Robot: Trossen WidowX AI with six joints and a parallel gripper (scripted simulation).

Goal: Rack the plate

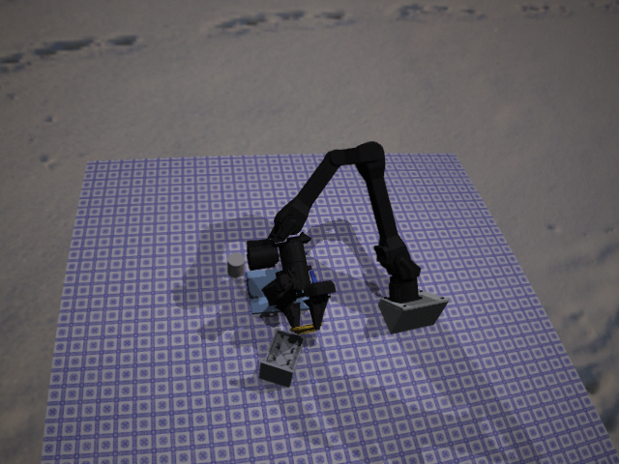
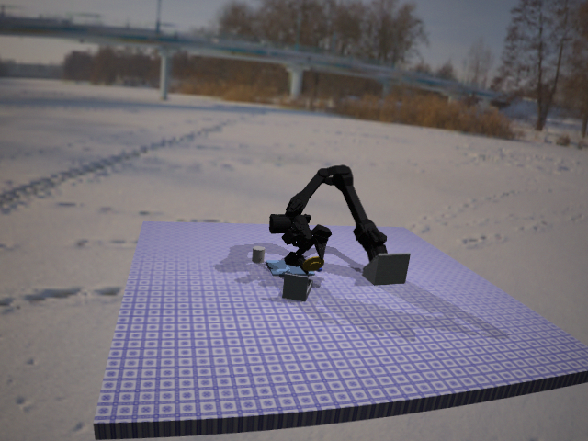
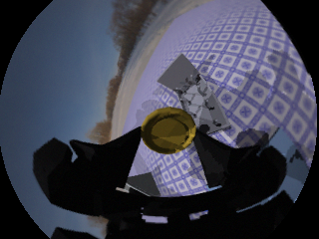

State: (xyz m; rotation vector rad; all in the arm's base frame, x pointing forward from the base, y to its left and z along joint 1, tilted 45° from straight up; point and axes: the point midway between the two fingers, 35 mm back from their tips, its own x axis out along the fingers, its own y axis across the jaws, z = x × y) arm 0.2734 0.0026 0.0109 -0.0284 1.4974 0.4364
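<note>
The grey dish rack is 60 mm ahead of my gripper tip, 50 mm below it and 20 mm to the left of it. The rest, counted from my gripper tip: blue spoon (160 mm to the right, 90 mm behind, 70 mm below); then light blue mat (170 mm to the right, 70 mm below, 10 mm ahead); then yellow plate (10 mm to the right).
</note>
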